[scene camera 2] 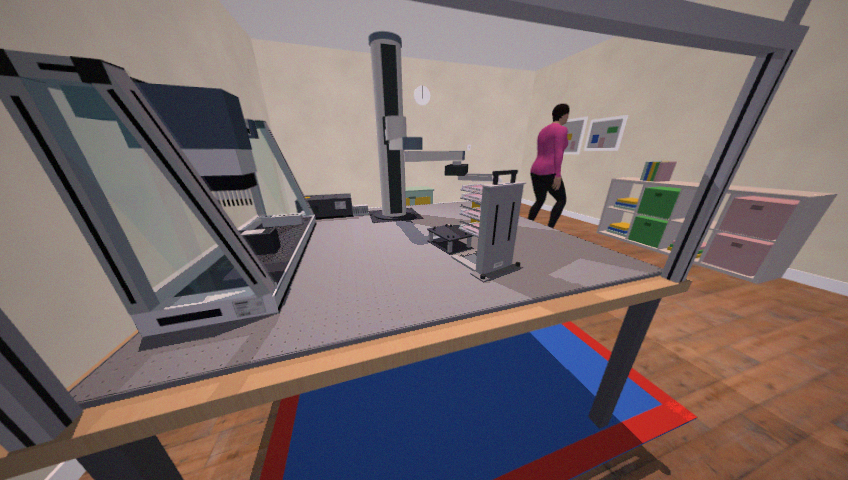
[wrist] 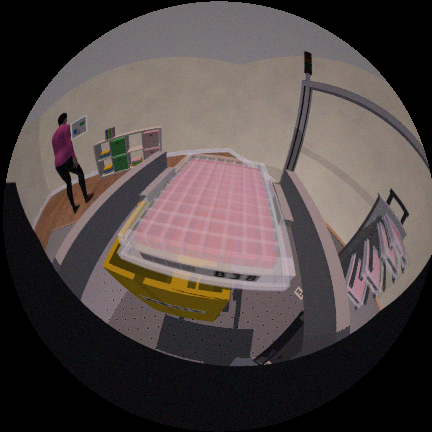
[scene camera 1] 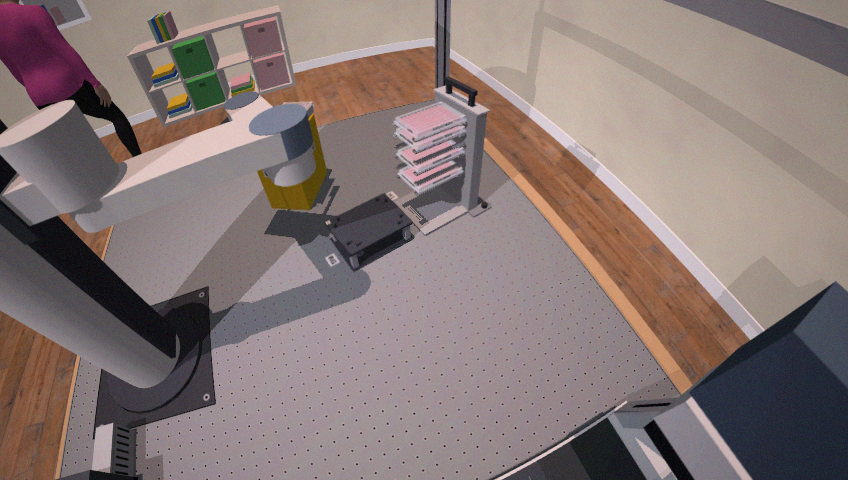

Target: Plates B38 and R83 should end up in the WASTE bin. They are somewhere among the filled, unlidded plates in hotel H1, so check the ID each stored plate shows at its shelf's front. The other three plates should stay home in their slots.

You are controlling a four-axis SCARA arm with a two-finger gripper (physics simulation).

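Note:
Plate B38, pink-filled and unlidded, is level between my gripper's fingers; its ID faces the wrist camera. My gripper is shut on it; in scene camera 1 the arm's end mostly hides it. The yellow WASTE bin is below the plate, partly hidden by plate and arm; in the wrist view it extends left of the plate. Hotel H1 stands to the right in the wrist view, holding several pink plates. Their IDs, R83 included, cannot be read now.
A low dark stand is between the arm's base and H1. A black handle tops H1. A large blue-grey instrument stands across the table. A person is beyond the table.

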